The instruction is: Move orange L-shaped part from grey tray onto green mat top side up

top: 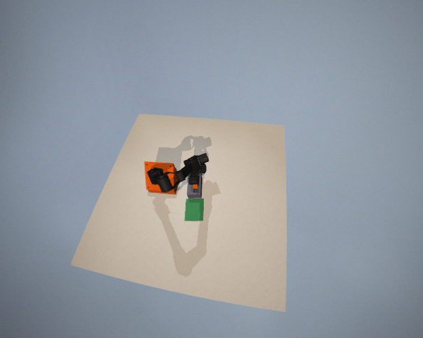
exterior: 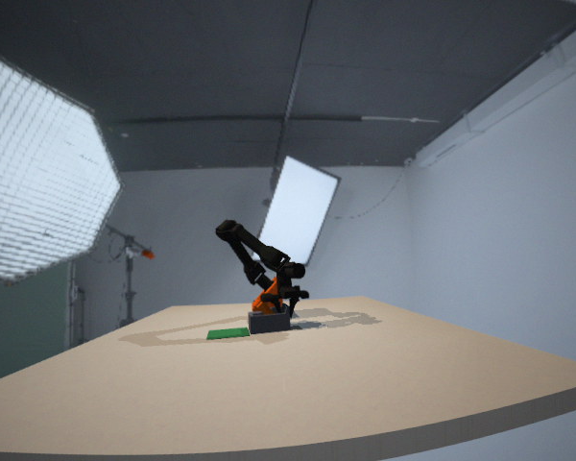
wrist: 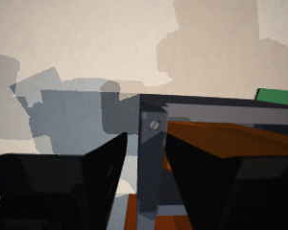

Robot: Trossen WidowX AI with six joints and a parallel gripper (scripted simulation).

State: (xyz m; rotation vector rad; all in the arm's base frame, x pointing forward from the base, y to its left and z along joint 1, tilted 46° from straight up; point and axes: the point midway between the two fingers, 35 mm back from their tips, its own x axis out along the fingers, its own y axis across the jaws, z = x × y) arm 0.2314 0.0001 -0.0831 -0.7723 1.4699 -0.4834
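The orange L-shaped part is 50 mm to the right of my gripper tip and 10 mm above it. Round my gripper tip: green mat (220 mm to the right, 50 mm below, 30 mm ahead).
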